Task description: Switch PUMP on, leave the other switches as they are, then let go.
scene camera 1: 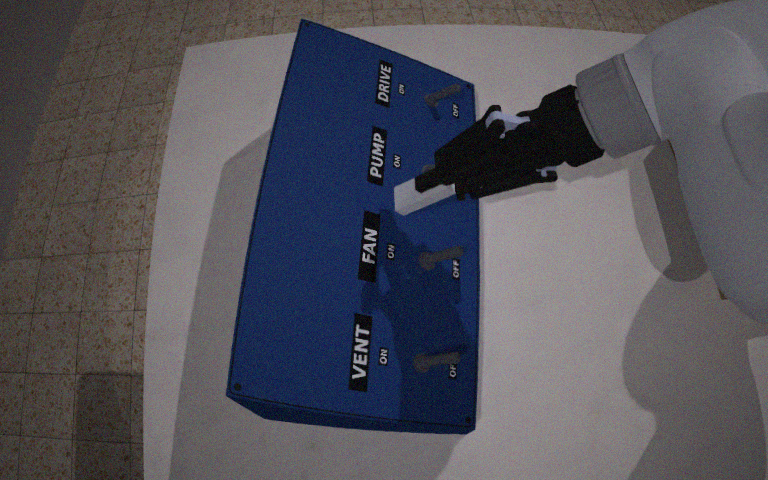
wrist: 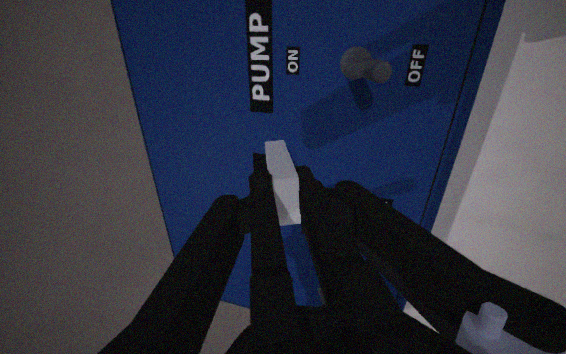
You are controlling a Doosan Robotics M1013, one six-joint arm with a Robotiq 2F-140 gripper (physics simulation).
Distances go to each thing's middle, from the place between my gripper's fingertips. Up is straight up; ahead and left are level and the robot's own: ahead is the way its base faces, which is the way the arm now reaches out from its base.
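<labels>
The pump lever [wrist: 379, 71] is 60 mm behind my hand, 70 mm to the right of it and 30 mm below it. There's also the blue switch panel [scene camera 1: 338, 305], and that panel is 30 mm ahead of my hand, 10 mm to the right of it and 60 mm below it.
</labels>
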